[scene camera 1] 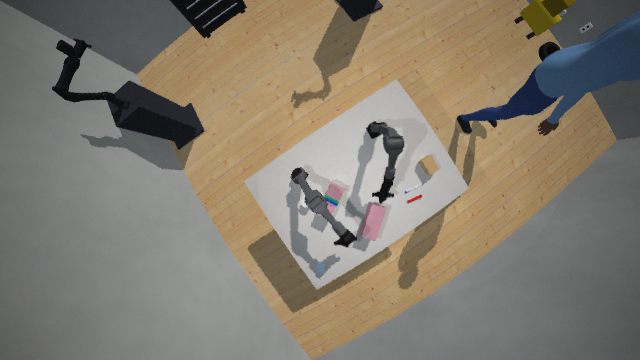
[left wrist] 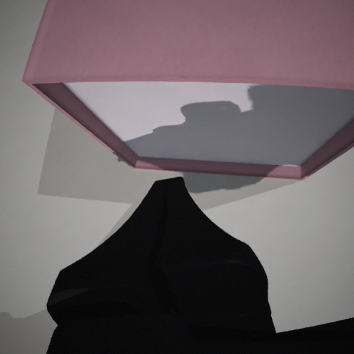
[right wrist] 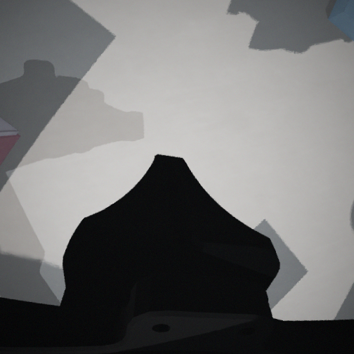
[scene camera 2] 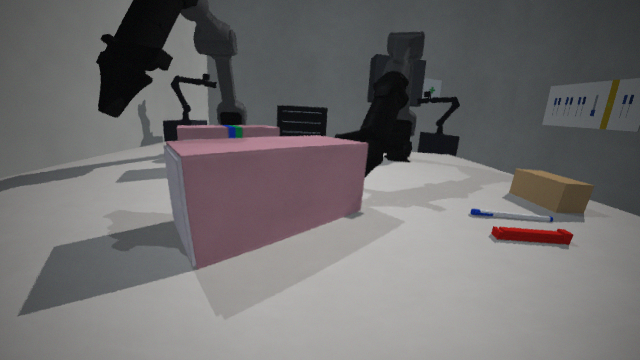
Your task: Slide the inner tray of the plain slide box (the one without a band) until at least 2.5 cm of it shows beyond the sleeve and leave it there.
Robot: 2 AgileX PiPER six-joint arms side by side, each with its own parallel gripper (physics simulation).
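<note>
The plain pink slide box (scene camera 1: pixel 374 221) (scene camera 2: pixel 270 195) (left wrist: pixel 190 40) lies on the table. Its pale inner tray (scene camera 2: pixel 179 205) (left wrist: pixel 150 120) shows as a thin edge slightly beyond the sleeve at the left end in scene camera 2. In the left wrist view the tray is recessed inside the sleeve's opening. My left gripper (scene camera 1: pixel 382 199) (left wrist: pixel 172 195) is shut and empty, low in front of that recessed end; the box partly hides it in scene camera 2. My right gripper (scene camera 2: pixel 110 113) (right wrist: pixel 166 173) is shut and empty, raised above the table, beyond the end where the tray edge protrudes.
The banded pink box (scene camera 1: pixel 337 191) (scene camera 2: pixel 200 132) lies behind the plain box, partly under the right arm. A tan block (scene camera 1: pixel 429 165) (scene camera 2: pixel 555 190), a pen (scene camera 2: pixel 510 216) and a red bar (scene camera 1: pixel 414 199) (scene camera 2: pixel 532 235) lie to the right. A blue block (scene camera 1: pixel 321 268) (right wrist: pixel 344 19) lies near the table's lower corner.
</note>
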